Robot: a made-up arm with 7 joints.
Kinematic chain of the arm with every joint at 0, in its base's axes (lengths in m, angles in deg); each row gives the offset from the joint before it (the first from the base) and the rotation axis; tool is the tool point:
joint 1: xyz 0 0 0 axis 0 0.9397 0.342
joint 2: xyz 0 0 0 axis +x
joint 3: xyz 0 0 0 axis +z
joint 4: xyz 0.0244 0 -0.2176 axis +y
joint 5: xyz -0.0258 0 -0.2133 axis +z
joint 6: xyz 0 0 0 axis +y
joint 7: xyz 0 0 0 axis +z
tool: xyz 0 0 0
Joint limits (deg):
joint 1: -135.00..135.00
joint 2: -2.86..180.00
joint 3: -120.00..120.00
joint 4: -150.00..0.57
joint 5: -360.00..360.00
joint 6: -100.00..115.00
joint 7: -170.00..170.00
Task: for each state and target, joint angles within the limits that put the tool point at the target. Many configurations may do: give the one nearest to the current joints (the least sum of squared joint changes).
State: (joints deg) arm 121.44 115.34 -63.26 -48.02 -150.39 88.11 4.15
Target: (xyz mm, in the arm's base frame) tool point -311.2 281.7 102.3
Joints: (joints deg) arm 97.75 74.28 -60.75 -23.65 -150.39 88.11 4.15
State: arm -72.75 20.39 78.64 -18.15 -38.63 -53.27 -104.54
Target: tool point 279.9 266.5 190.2
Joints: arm -101.54 54.68 72.30 -26.94 -38.63 -53.27 -104.54
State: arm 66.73 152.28 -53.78 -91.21 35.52 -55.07 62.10
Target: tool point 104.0 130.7 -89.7
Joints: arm 55.05 161.01 -21.31 -141.48 35.52 -55.07 62.10
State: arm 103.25 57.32 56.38 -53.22 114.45 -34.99 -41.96
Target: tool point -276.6 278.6 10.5
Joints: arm 101.24 42.04 47.53 -63.57 114.45 -34.99 -41.96
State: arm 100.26 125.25 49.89 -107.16 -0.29 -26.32 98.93
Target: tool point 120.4 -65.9 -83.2
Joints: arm 92.86 163.86 71.20 -149.88 -0.29 -26.32 98.93
